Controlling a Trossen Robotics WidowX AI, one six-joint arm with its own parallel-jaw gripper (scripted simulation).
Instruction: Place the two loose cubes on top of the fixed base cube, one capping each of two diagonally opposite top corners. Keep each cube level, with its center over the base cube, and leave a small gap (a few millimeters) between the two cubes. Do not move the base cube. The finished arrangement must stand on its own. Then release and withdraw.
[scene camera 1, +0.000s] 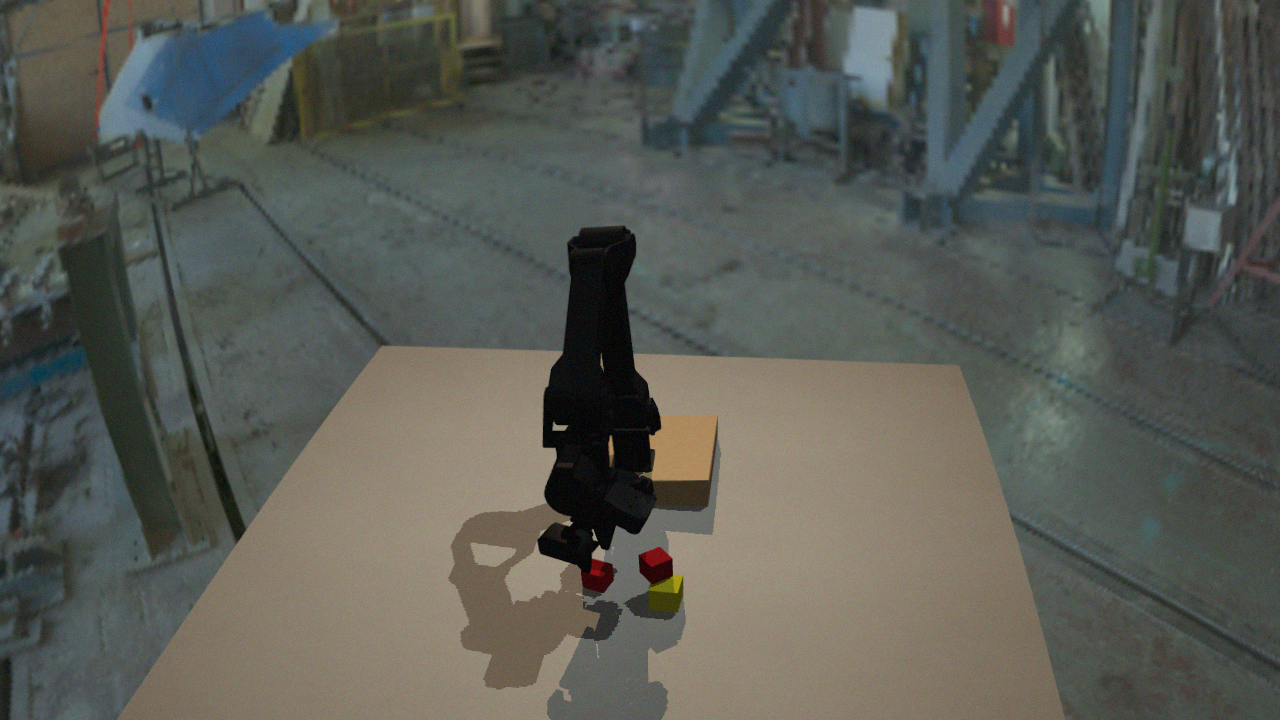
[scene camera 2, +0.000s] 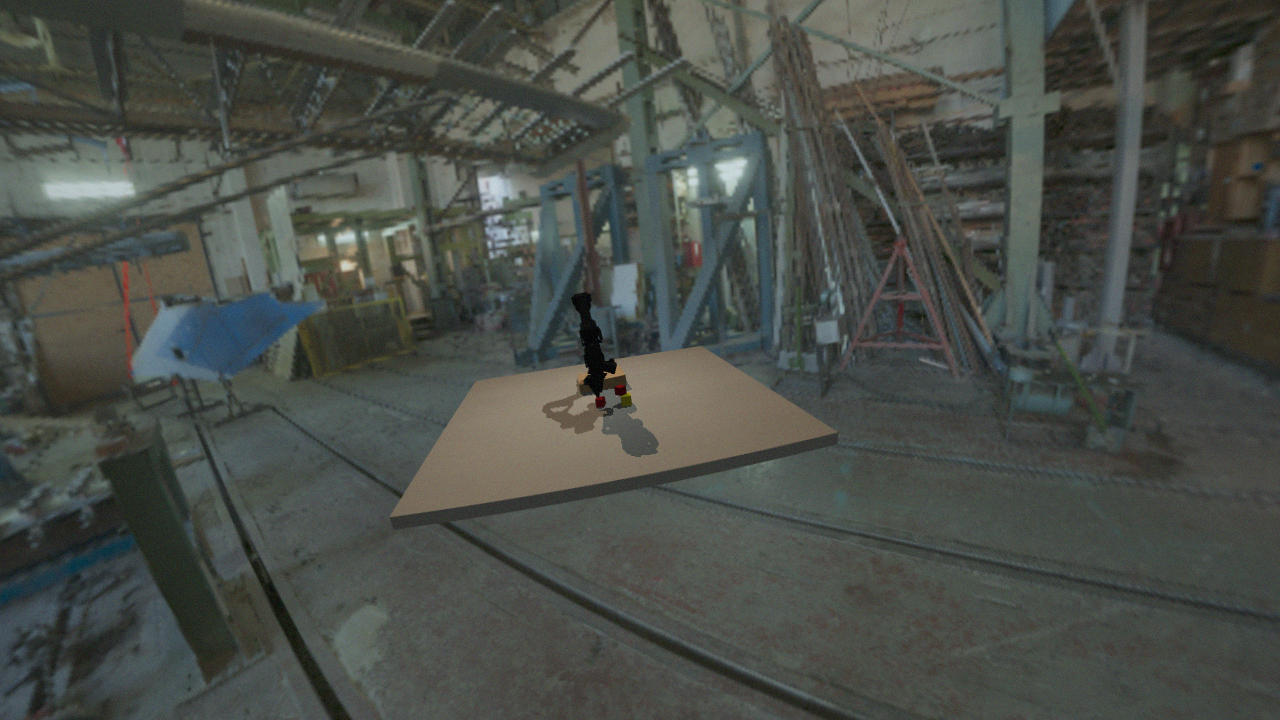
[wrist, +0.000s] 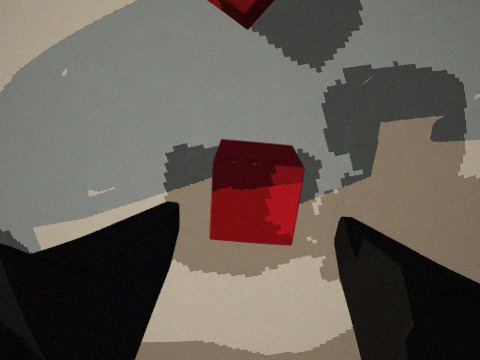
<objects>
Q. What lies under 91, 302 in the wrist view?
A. My gripper.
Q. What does my gripper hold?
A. Nothing.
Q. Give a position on a red cube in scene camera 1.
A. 655, 565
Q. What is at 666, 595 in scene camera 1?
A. A yellow cube.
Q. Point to a red cube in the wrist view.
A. At 255, 190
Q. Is my gripper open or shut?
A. Open.
</objects>
